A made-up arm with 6 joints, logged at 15 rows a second.
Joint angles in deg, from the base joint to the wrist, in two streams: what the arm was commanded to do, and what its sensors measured. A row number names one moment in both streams.
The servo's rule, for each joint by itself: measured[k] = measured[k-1] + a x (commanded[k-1-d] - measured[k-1]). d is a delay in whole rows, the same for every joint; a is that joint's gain. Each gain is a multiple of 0.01, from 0.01 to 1. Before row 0 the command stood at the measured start. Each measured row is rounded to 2 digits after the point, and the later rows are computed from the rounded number. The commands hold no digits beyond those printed.
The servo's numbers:
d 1
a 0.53 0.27 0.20 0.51 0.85 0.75
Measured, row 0:
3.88, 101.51, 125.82, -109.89, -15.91, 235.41
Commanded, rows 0 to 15:
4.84, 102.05, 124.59, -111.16, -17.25, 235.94
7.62, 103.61, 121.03, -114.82, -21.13, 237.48
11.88, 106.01, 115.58, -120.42, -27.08, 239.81
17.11, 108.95, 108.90, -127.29, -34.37, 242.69
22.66, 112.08, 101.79, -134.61, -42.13, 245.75
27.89, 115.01, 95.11, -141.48, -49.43, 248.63
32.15, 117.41, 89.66, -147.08, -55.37, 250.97
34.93, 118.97, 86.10, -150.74, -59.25, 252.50
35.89, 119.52, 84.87, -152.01, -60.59, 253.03
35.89, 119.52, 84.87, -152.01, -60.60, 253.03
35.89, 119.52, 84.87, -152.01, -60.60, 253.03
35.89, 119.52, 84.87, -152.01, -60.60, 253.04
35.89, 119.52, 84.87, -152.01, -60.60, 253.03
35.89, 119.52, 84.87, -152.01, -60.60, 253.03
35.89, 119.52, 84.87, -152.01, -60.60, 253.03
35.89, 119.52, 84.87, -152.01, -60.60, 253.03
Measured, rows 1 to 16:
3.88, 101.51, 125.82, -109.89, -15.91, 235.41
4.39, 101.66, 125.57, -110.54, -17.05, 235.81
6.10, 102.19, 124.66, -112.72, -20.52, 237.06
9.16, 103.22, 122.84, -116.65, -26.10, 239.12
13.37, 104.77, 120.05, -122.08, -33.13, 241.80
18.29, 106.74, 116.40, -128.47, -40.78, 244.76
23.38, 108.97, 112.14, -135.11, -48.13, 247.66
28.03, 111.25, 107.64, -141.21, -54.28, 250.14
31.69, 113.33, 103.33, -146.07, -58.50, 251.91
33.92, 115.00, 99.64, -149.10, -60.28, 252.75
34.96, 116.22, 96.69, -150.58, -60.55, 252.96
35.45, 117.11, 94.33, -151.31, -60.59, 253.01
35.68, 117.76, 92.44, -151.67, -60.60, 253.03
35.79, 118.24, 90.93, -151.84, -60.60, 253.03
35.84, 118.59, 89.72, -151.93, -60.60, 253.03
35.87, 118.84, 88.75, -151.97, -60.60, 253.03

